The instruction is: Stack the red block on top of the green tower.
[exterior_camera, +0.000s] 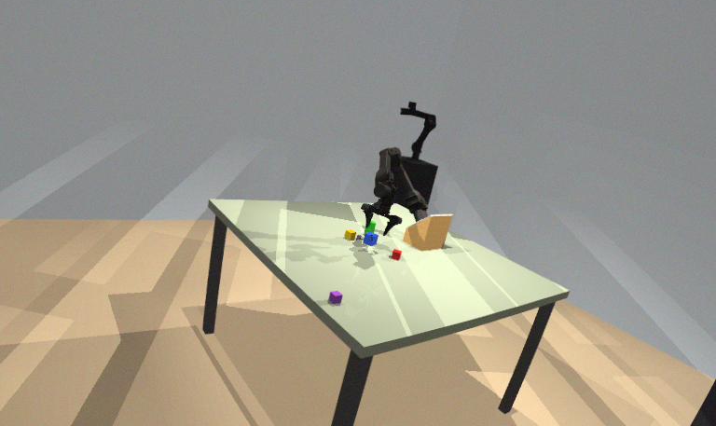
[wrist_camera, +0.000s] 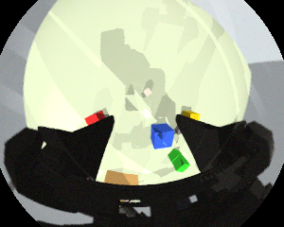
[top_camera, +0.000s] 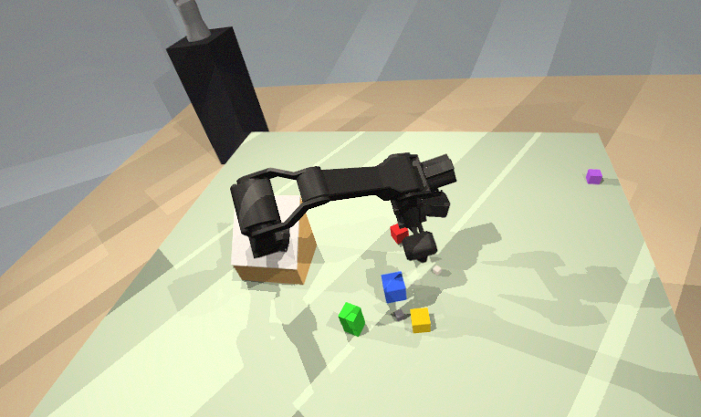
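Now: gripper tip 6 cm past the red block, 10 cm to the right of it and 7 cm above it. From my gripper tip the other things lie so: blue block 5 cm behind, 7 cm to the right, 7 cm below; then tiny grey piece 3 cm behind, 13 cm to the right, 8 cm below; then tiny white piece 4 cm ahead, 8 cm below.
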